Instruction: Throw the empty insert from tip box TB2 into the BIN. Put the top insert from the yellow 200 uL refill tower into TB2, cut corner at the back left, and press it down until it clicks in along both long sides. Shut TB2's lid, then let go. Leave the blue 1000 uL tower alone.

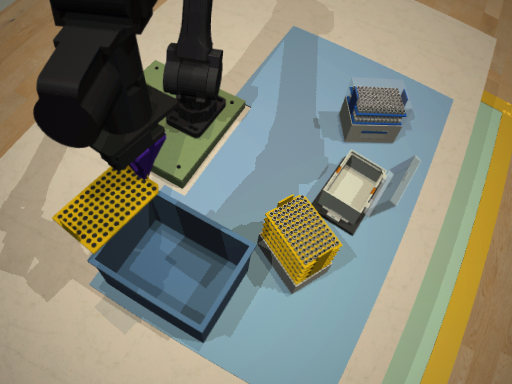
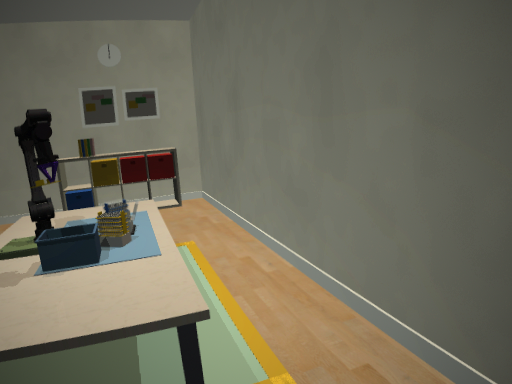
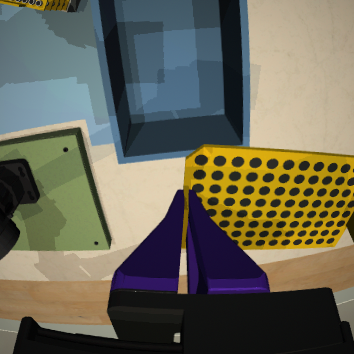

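Note:
My gripper [image 1: 142,170] [image 3: 184,197] is shut on the edge of the empty yellow insert [image 1: 106,206] [image 3: 277,200], a flat plate full of holes. It holds the insert in the air beside the left rim of the dark blue BIN [image 1: 232,238] [image 3: 233,70] [image 2: 81,244], partly over the bare table. Tip box TB2 [image 1: 331,207] stands open and hollow on the blue mat, its clear lid [image 1: 401,183] tipped back. The yellow 200 uL tower [image 1: 302,238] [image 2: 113,224] stands just in front of TB2. The blue 1000 uL tower [image 1: 378,108] stands behind TB2.
The arm's base sits on a green plate [image 1: 190,148] [image 3: 56,189] behind the bin. The blue mat [image 1: 292,324] [image 2: 140,244] covers the middle of the table. A shelf unit [image 2: 175,175] with coloured boxes stands at the far wall.

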